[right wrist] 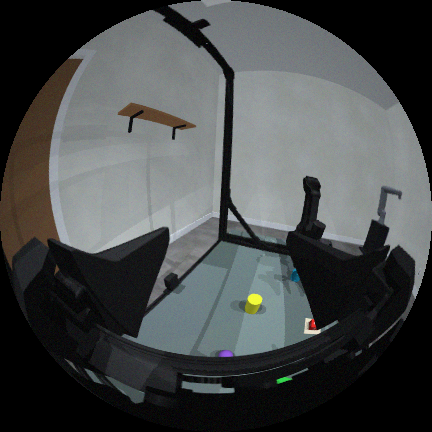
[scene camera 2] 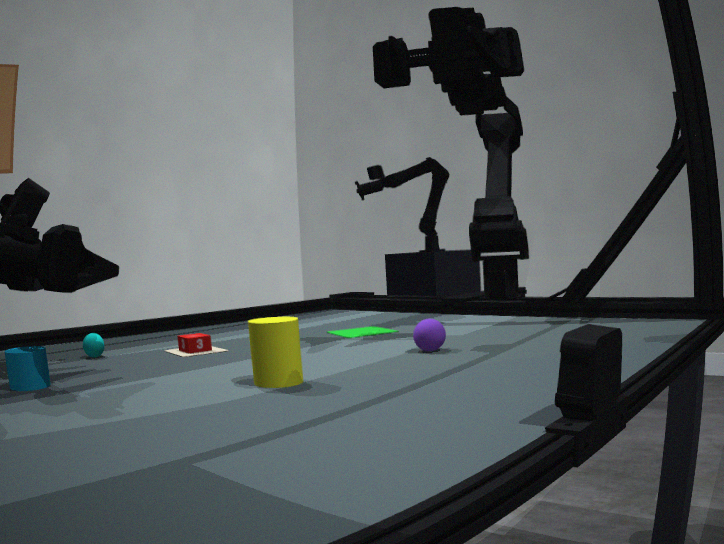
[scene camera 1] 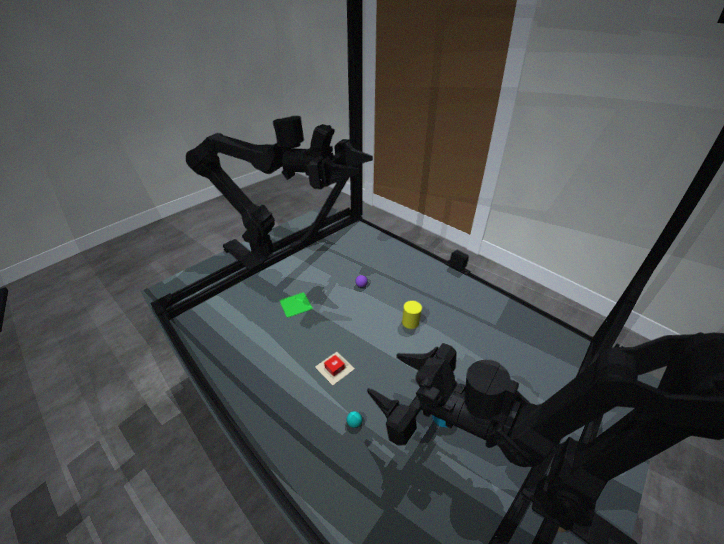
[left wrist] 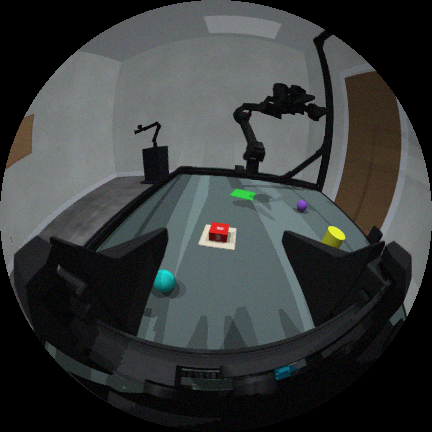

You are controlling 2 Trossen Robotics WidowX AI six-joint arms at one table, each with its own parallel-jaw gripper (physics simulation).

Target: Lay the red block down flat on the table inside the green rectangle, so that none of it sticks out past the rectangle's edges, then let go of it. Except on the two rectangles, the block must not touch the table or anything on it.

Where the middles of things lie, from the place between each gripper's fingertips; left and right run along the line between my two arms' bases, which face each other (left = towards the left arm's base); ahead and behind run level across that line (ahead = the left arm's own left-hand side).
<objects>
Right now the blue cylinder (scene camera 2: pixel 31 367) is 110 mm to the left of my left hand, 90 mm below it and 70 mm behind it. Round my left hand: purple ball (scene camera 2: pixel 429 335): 290 mm to the right, 210 mm behind, 90 mm below; then yellow cylinder (scene camera 2: pixel 274 342): 200 mm behind, 100 mm to the right, 80 mm below.
The purple ball is 20 mm ahead of my right hand, 10 mm to the left of it and 330 mm below it. Round my right hand: yellow cylinder 30 mm ahead, 200 mm to the left, 320 mm below; blue cylinder 170 mm ahead, 410 mm to the left, 330 mm below.
</objects>
